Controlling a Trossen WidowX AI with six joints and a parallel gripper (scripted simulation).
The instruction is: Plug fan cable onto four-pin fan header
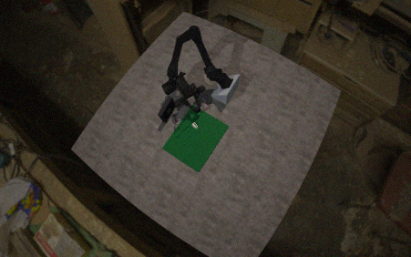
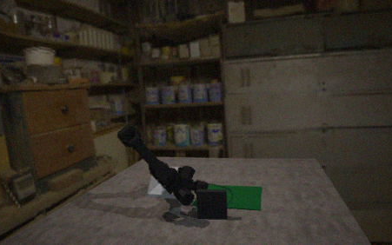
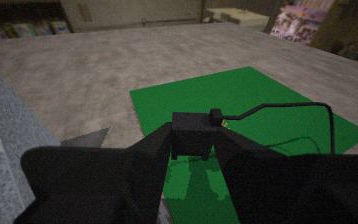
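The dark fan lies 15 cm to the right of my gripper tip, 6 cm ahead of it and 2 cm below it. Also, from my gripper tip: green board 13 cm ahead, 9 cm below, 4 cm to the left; dark plug 1 cm below.
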